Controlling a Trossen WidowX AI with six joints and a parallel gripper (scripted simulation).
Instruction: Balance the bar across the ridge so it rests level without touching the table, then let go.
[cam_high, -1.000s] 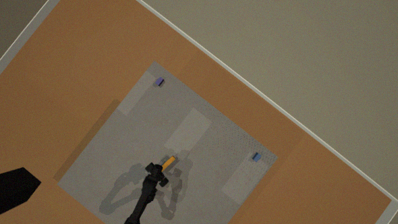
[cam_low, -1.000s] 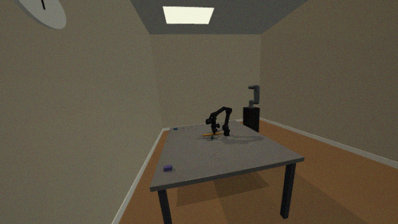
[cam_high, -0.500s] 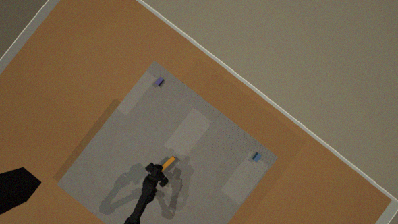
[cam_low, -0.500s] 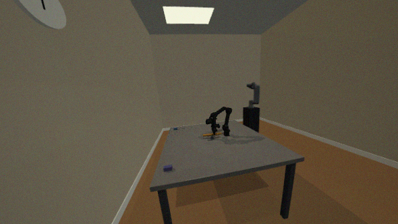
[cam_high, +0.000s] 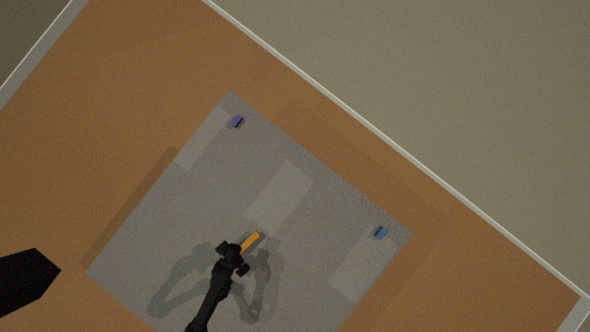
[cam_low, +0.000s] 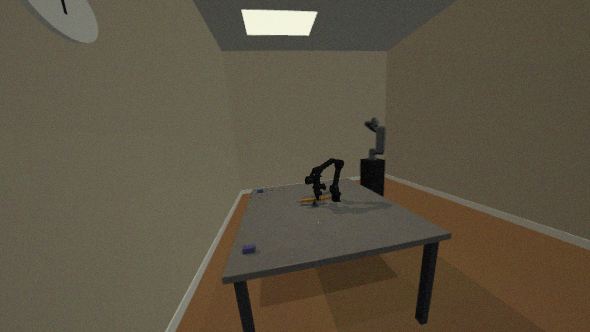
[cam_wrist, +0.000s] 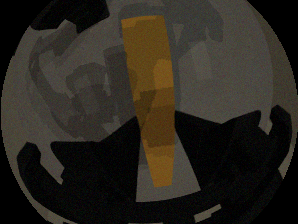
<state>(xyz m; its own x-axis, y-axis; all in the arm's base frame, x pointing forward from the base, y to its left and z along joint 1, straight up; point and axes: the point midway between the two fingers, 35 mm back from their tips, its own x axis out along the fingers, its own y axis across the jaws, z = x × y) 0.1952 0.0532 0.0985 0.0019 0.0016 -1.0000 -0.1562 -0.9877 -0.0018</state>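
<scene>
Now: the orange bar 30 mm ahead of my gripper tip. The rest, counted from my gripper tip: purple block: 540 mm ahead, 450 mm to the left, 50 mm below.
</scene>
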